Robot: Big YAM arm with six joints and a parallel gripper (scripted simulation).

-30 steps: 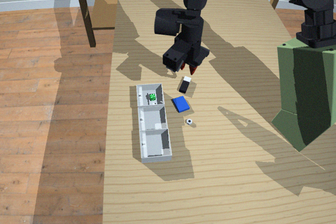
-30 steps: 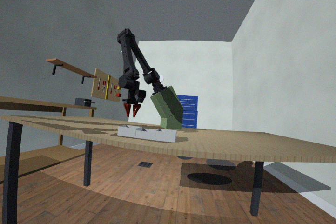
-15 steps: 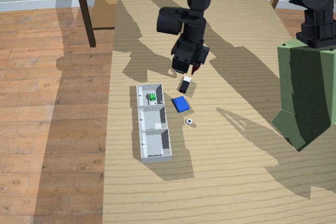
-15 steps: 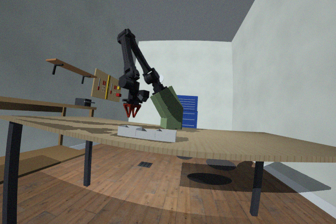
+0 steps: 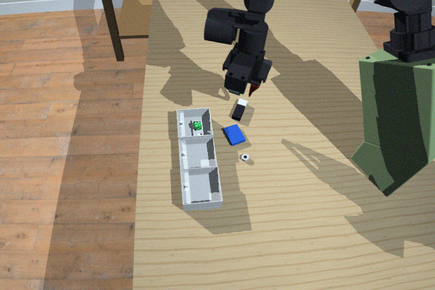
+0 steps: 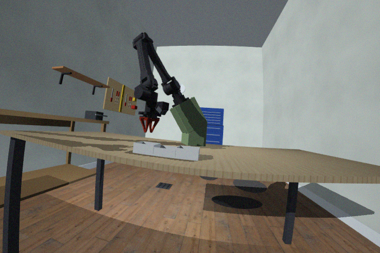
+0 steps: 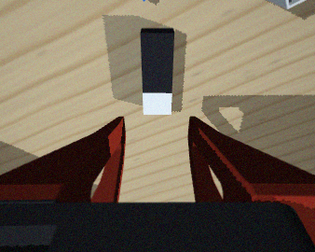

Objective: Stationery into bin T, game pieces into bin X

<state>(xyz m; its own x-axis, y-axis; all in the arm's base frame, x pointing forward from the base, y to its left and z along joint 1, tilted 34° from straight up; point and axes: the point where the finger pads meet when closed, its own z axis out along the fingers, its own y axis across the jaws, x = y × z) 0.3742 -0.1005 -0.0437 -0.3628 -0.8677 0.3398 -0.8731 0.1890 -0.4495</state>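
The black-and-white eraser is 80 mm below my hand and 10 mm to the right of it. Round my hand: flat blue block 80 mm to the left, 80 mm below, 20 mm ahead; then white domino 110 mm ahead, 70 mm to the left, 70 mm below; then green die 110 mm ahead, 70 mm to the left, 60 mm below.
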